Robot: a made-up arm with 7 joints. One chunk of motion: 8 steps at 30 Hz.
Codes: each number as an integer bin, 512 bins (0 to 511) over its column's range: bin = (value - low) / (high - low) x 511, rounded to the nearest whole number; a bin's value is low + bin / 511 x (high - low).
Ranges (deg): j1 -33..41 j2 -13..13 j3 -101..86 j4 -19..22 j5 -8..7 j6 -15..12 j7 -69..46
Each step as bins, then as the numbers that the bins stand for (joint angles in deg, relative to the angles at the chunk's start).
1 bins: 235 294 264 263 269 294 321
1 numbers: 1.03 1.96 -4.39 2.10 -0.10 0.53 3.24
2 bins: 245 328 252 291 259 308 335
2 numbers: 2.48 3.69 -8.78 4.35 -0.40 1.27 6.39
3 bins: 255 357 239 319 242 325 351
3 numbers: 3.93 5.16 -13.54 6.59 -0.90 2.17 9.99
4 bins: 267 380 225 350 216 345 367
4 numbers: 5.67 6.33 -18.66 9.08 -1.66 3.23 13.59
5 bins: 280 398 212 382 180 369 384
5 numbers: 7.55 7.25 -23.42 11.65 -2.72 4.50 17.42
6 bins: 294 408 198 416 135 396 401
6 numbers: 9.58 7.76 -28.54 14.38 -4.04 5.92 21.24
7 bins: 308 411 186 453 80 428 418
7 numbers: 11.60 7.91 -32.93 17.35 -5.65 7.61 25.07
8 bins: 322 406 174 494 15 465 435
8 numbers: 13.63 7.66 -37.32 20.64 -7.56 9.57 28.90
